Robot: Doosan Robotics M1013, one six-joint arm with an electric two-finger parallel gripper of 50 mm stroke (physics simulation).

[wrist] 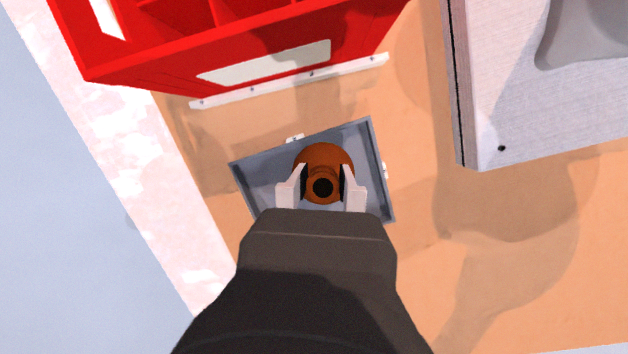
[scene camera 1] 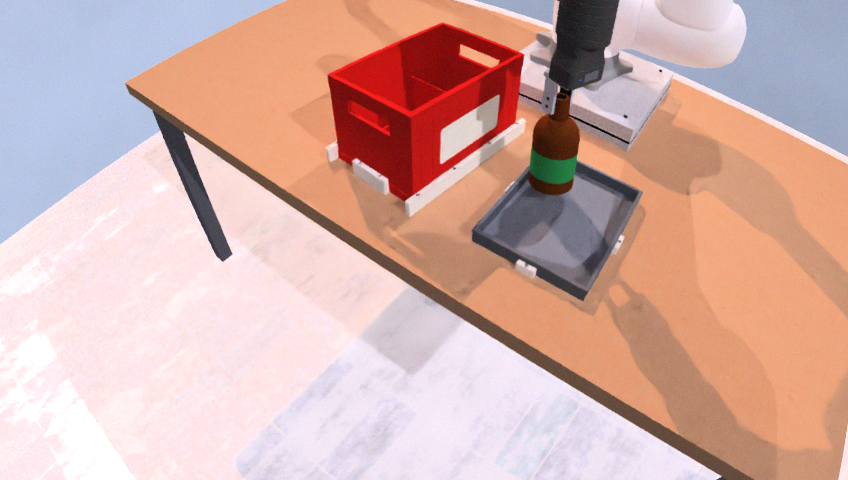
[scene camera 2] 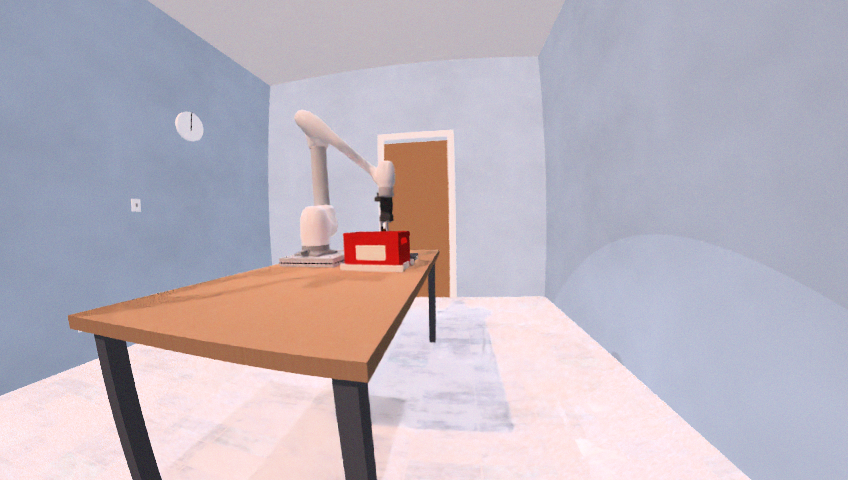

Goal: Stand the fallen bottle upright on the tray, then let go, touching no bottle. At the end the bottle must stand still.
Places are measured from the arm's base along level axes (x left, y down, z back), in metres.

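Pixels of known places: gripper, between the fingertips: (wrist: 323,175) (scene camera 1: 556,107); arm's base, origin of its link: (scene camera 2: 316,254).
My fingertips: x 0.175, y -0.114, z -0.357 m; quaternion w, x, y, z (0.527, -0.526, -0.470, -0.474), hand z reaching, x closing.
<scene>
For each thing: its top centre in the pictures, then the offset to it from my fingertips. "spot": a spot on its surface instead. Level surfaces: height alone.
- brown bottle, centre of its top: (wrist: 320,197) (scene camera 1: 564,98) dx +0.013, dy -0.023, dz -0.003 m
- dark grey square tray, a spot on its surface: (scene camera 1: 499,249) spot: dx +0.055, dy +0.152, dz -0.161 m
- red crate, centre of its top: (scene camera 1: 429,61) (scene camera 2: 377,232) dx -0.208, dy -0.010, dz -0.069 m
- wooden table, height of its surface: dy +0.165 m
A brown bottle (scene camera 1: 554,137) (wrist: 325,153) with a green label stands about upright at the tray's back left part in scene view 1. Its base is inside the tray outline, at or very near the tray floor; I cannot tell whether it touches. The dark grey square tray (scene camera 1: 499,249) (wrist: 265,182) has low walls. My gripper (scene camera 1: 559,107) (scene camera 2: 383,226) (wrist: 323,175) points down and is shut on the bottle's neck, one finger on each side, with the open mouth between them in the wrist view. In scene view 2 the crate hides most of the bottle.
A red crate (scene camera 1: 371,145) (scene camera 2: 392,252) (wrist: 150,75) with inner dividers stands left of the tray, between white strips (scene camera 1: 464,169) on the wooden table (scene camera 1: 743,249). The robot's pale base plate (scene camera 1: 642,113) (wrist: 550,115) lies behind the tray. Small white blocks (scene camera 1: 526,268) sit against the tray's sides.
</scene>
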